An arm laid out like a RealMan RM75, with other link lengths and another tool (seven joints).
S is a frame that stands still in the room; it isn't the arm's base.
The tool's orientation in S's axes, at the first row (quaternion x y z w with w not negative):
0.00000, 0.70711, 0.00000, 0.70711
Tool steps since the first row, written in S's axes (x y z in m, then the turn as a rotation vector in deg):
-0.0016, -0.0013, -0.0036, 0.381, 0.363, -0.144
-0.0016, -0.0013, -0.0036, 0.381, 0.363, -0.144
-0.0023, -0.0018, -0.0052, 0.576, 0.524, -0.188
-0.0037, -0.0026, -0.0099, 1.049, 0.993, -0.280
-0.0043, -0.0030, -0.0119, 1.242, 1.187, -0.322
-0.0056, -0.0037, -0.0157, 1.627, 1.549, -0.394
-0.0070, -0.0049, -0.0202, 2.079, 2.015, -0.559
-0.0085, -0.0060, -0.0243, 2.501, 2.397, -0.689
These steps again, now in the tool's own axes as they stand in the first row. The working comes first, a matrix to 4 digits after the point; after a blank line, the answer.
The tool's axes in the first row as the columns of a matrix, in S's axes (used below as rounded here):
0.0000, 0.0000, 1.0000
0.0000, 1.0000, 0.0000
-1.0000, 0.0000, 0.0000

0.0036, -0.0013, -0.0016, 0.144, 0.363, 0.381
0.0036, -0.0013, -0.0016, 0.144, 0.363, 0.381
0.0052, -0.0018, -0.0023, 0.188, 0.524, 0.576
0.0099, -0.0026, -0.0037, 0.280, 0.993, 1.049
0.0119, -0.0030, -0.0043, 0.322, 1.187, 1.242
0.0157, -0.0037, -0.0056, 0.394, 1.549, 1.627
0.0202, -0.0049, -0.0070, 0.559, 2.015, 2.079
0.0243, -0.0060, -0.0085, 0.689, 2.397, 2.501

